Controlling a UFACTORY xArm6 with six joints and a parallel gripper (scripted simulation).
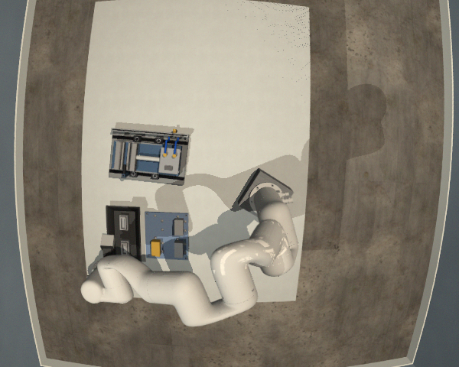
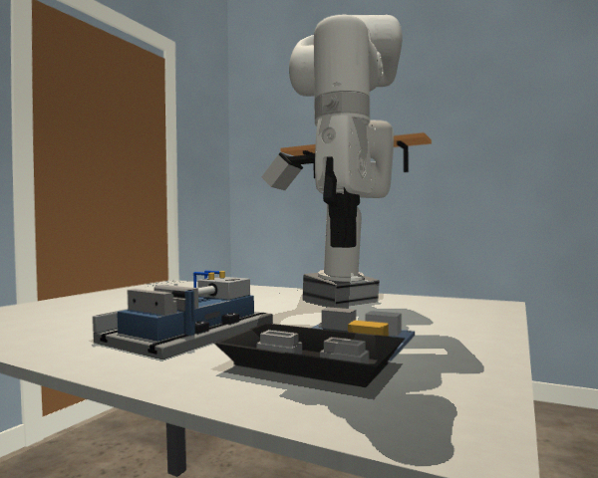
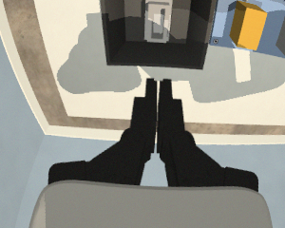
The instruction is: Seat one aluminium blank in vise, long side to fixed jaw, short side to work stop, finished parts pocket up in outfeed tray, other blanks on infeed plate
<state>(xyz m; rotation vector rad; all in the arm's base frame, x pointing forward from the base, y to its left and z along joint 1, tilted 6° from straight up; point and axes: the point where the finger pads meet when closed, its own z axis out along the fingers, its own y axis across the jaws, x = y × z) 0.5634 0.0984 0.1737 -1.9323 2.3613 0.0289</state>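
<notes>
Now: hand 22 cm past the aluminium blank, 4 cm to the right of it and 17 cm above it. The rest, counted from my hand: brass blank (13 cm behind, 2 cm to the left, 17 cm below); work stop (8 cm behind, 31 cm to the right, 11 cm below); moving jaw block (12 cm behind, 34 cm to the right, 12 cm below).
</notes>
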